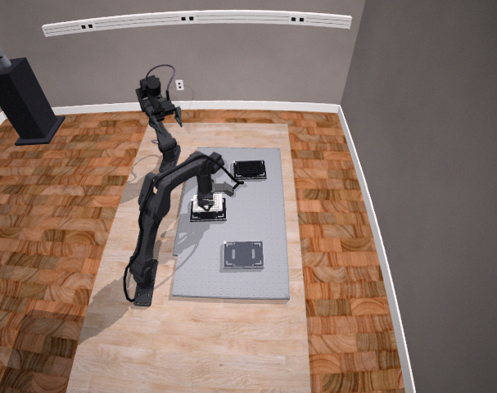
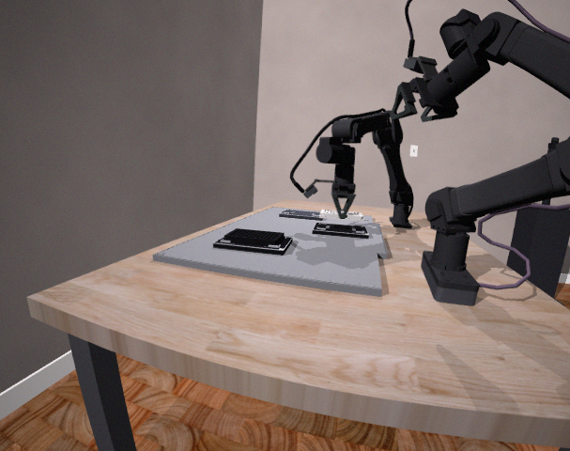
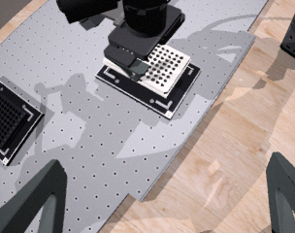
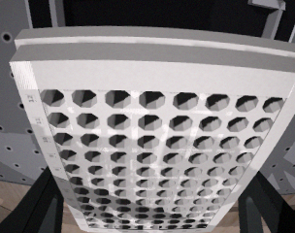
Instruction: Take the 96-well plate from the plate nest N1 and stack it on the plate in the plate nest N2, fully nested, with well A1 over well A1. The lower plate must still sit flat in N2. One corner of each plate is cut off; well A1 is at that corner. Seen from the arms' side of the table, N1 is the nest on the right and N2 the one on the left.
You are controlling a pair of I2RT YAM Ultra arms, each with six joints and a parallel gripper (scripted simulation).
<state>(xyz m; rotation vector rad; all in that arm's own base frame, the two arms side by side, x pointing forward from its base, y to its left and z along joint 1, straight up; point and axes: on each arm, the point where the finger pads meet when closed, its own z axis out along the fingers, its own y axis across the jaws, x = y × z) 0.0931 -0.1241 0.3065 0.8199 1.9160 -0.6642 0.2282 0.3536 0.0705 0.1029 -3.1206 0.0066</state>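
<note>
Right now my right hand is 50 mm above the black plate nest. Also, from my right hand: grey plate nest 160 mm ahead, 230 mm to the right, 50 mm below; white 96-well plate right at my right hand; black 96-well plate 190 mm ahead, 240 mm to the left, 40 mm below.
Now: left hand 270 mm above the white 96-well plate, 190 mm to the left of it and 150 mm short of it. From my left hand the other things lie so: grey plate nest (420 mm to the right, 310 mm below, 300 mm ahead); then black 96-well plate (330 mm ahead, 300 mm below, 60 mm to the left); then black plate nest (310 mm below, 190 mm to the right, 150 mm ahead).
</note>
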